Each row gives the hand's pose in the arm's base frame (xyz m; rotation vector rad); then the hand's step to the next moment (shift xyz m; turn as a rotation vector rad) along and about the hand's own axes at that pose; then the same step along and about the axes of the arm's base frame.
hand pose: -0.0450 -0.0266 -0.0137 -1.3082 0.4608 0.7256
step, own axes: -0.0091 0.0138 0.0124 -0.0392 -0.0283 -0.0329
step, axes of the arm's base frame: -0.0173 0.0113 -0.0008 -0.0044 -0.0431 0.0392
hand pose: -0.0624 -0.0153 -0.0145 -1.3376 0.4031 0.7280
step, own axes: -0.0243 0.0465 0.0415 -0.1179 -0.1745 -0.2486
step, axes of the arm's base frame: -0.0549 0.0371 -0.0094 0.0683 -0.2801 0.1519
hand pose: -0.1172 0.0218 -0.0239 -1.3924 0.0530 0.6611
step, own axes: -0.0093 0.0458 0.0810 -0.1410 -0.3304 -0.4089
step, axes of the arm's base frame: -0.0563 0.0719 -0.0201 0.1755 -0.4408 0.2666
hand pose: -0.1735 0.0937 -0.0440 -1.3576 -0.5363 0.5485
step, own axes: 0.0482 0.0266 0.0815 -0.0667 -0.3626 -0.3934
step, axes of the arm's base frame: -0.0175 0.0958 -0.0135 0.2239 -0.3852 0.3037
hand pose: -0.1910 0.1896 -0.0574 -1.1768 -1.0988 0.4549
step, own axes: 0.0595 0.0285 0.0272 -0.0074 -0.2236 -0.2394
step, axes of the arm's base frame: 0.0097 0.0707 0.0002 0.1502 -0.2096 0.2021
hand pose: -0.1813 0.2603 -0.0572 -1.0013 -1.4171 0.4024
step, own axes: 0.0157 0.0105 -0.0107 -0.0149 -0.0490 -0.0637
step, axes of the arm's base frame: 0.0160 0.0142 0.0033 0.0411 -0.0598 0.0377
